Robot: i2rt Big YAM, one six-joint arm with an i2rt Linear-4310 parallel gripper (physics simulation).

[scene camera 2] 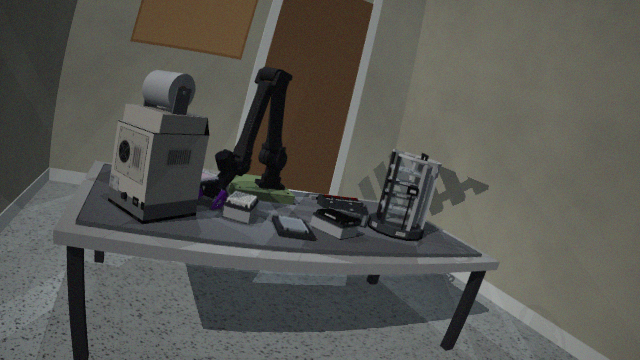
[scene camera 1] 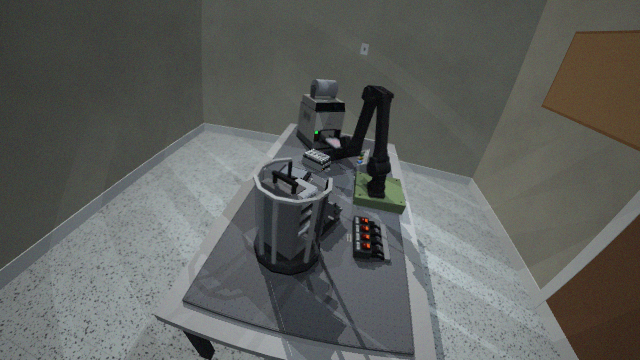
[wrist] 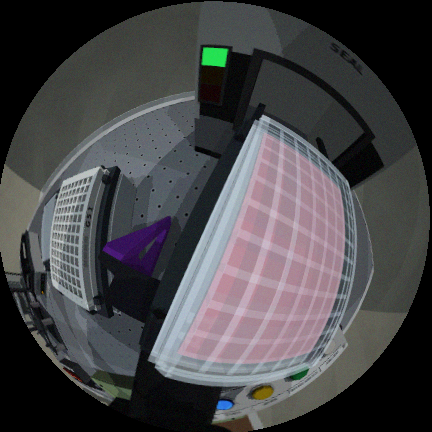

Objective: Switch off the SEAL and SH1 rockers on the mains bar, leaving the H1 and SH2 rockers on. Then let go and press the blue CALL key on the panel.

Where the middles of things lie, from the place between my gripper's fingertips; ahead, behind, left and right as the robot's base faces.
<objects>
Now: hand 6 cm short of the shaker SH2 (scene camera 2: pixel 235 211), 13 cm to the right of it and 3 cm below it. Also, from my hand: tall plate rack (scene camera 1: pixel 288 228) (11 cm ahead, 81 cm to the left, 17 cm above).
</objects>
